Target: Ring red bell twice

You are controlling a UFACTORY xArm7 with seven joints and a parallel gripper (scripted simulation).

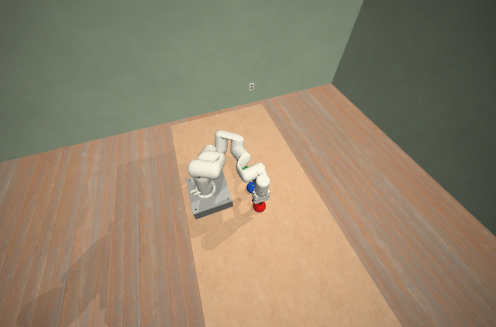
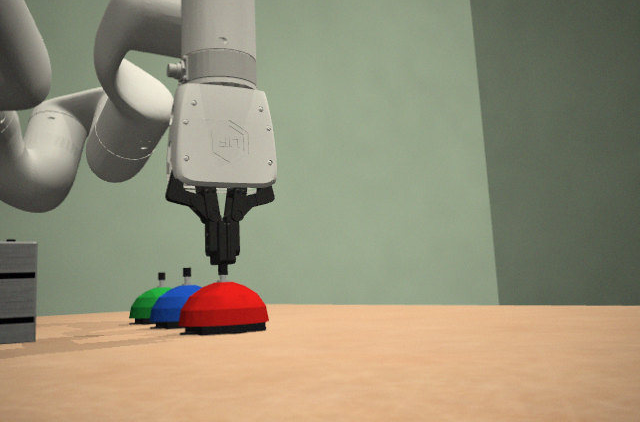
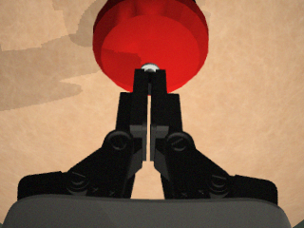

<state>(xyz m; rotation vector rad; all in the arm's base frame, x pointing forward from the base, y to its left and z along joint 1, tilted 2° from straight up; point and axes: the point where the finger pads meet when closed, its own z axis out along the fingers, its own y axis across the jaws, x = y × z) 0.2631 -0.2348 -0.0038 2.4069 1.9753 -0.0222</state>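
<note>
The red bell lies 40 mm below my hand. The rest, counted from my hand: blue bell 30 mm ahead, 130 mm to the left, 40 mm below; then green bell 50 mm ahead, 260 mm to the left, 40 mm below.
</note>
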